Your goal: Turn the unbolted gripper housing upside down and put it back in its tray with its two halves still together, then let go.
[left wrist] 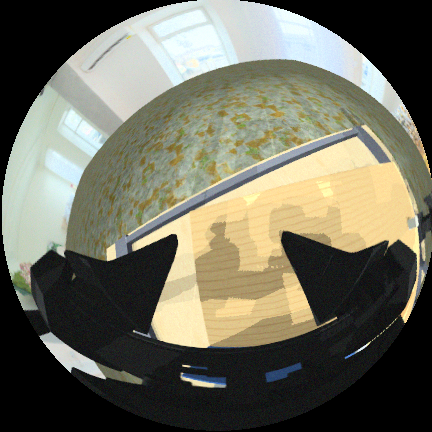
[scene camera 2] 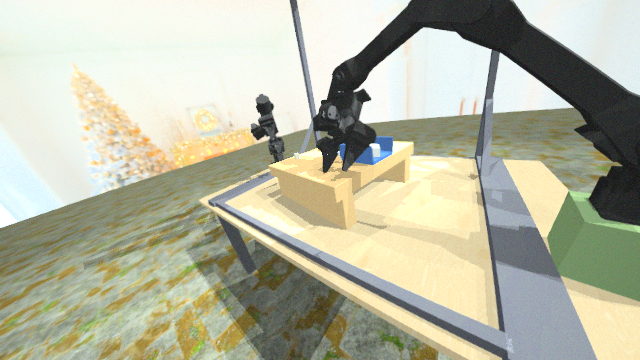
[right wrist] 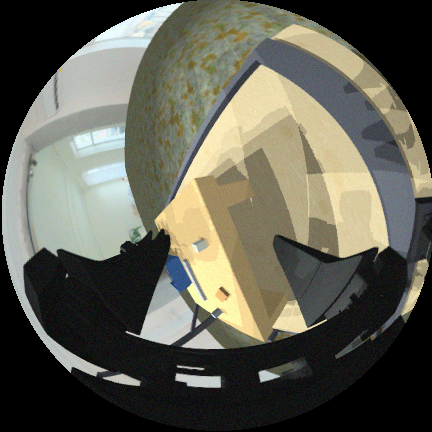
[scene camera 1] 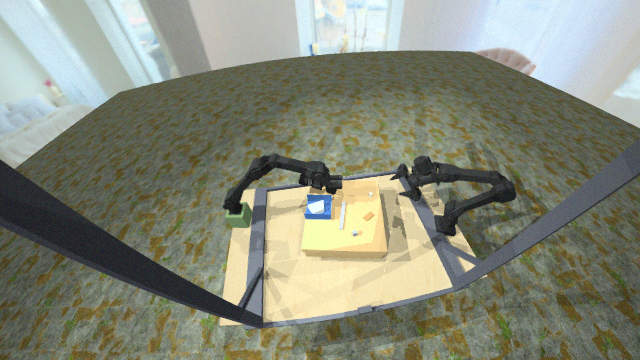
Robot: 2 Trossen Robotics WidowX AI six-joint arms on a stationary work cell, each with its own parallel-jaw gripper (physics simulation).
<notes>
My left gripper (scene camera 2: 333, 171) is open and touches a raised wooden block (scene camera 2: 330, 194). My right gripper (right wrist: 222, 240) is open, with nothing in its grasp. Further things: a green block (scene camera 2: 586, 248) and a dark frame (scene camera 2: 533, 305).
My left gripper shows as well in the left wrist view (left wrist: 230, 238). The raised wooden block is seen too in the left wrist view (left wrist: 249, 294), in the right wrist view (right wrist: 199, 211) and in scene camera 1 (scene camera 1: 322, 238). The dark frame also shows in the left wrist view (left wrist: 123, 245), in the right wrist view (right wrist: 352, 111) and in scene camera 1 (scene camera 1: 257, 235).
</notes>
